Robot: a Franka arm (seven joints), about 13 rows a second.
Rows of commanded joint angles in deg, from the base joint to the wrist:
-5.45, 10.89, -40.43, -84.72, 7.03, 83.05, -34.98
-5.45, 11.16, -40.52, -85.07, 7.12, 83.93, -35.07
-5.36, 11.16, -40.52, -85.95, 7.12, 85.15, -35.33
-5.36, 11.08, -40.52, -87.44, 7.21, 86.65, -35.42
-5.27, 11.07, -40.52, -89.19, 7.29, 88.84, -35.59
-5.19, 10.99, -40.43, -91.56, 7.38, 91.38, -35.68
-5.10, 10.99, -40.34, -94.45, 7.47, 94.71, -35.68
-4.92, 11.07, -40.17, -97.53, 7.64, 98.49, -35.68
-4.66, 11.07, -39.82, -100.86, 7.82, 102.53, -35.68
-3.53, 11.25, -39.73, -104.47, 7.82, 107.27, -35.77
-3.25, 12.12, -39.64, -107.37, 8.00, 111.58, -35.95
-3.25, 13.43, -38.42, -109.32, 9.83, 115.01, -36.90
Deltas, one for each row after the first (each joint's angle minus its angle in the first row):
0.00, 0.27, -0.09, -0.35, 0.09, 0.88, -0.09
0.09, 0.27, -0.09, -1.23, 0.09, 2.10, -0.35
0.09, 0.19, -0.09, -2.72, 0.18, 3.60, -0.44
0.18, 0.18, -0.09, -4.47, 0.26, 5.79, -0.61
0.26, 0.10, 0.00, -6.84, 0.35, 8.33, -0.70
0.35, 0.10, 0.09, -9.73, 0.44, 11.66, -0.70
0.53, 0.18, 0.26, -12.81, 0.61, 15.44, -0.70
0.79, 0.18, 0.61, -16.14, 0.79, 19.48, -0.70
1.92, 0.36, 0.70, -19.75, 0.79, 24.22, -0.79
2.20, 1.23, 0.79, -22.65, 0.97, 28.53, -0.97
2.20, 2.54, 2.01, -24.60, 2.80, 31.96, -1.92

